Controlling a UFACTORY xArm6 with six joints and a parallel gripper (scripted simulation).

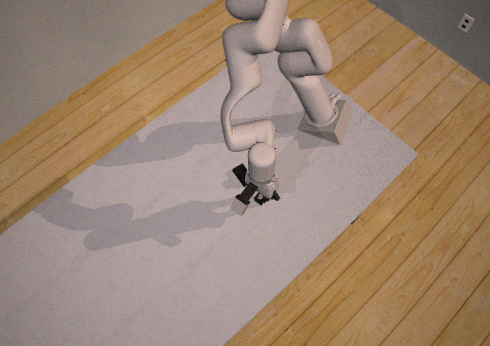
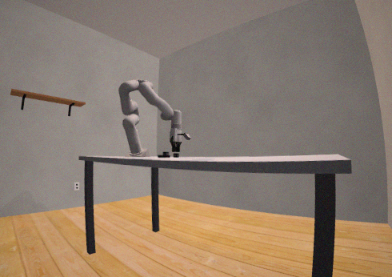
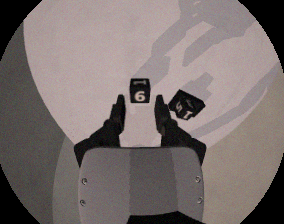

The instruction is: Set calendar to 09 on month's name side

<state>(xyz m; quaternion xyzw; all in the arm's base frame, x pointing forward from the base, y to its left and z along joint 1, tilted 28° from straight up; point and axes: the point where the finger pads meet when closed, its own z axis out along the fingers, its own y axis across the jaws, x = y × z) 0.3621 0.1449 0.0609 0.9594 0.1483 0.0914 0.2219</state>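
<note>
Right now my hand is 5 cm above the black date cube. Also, from my hand: black cube (1 cm behind, 9 cm to the right, 4 cm below).
</note>
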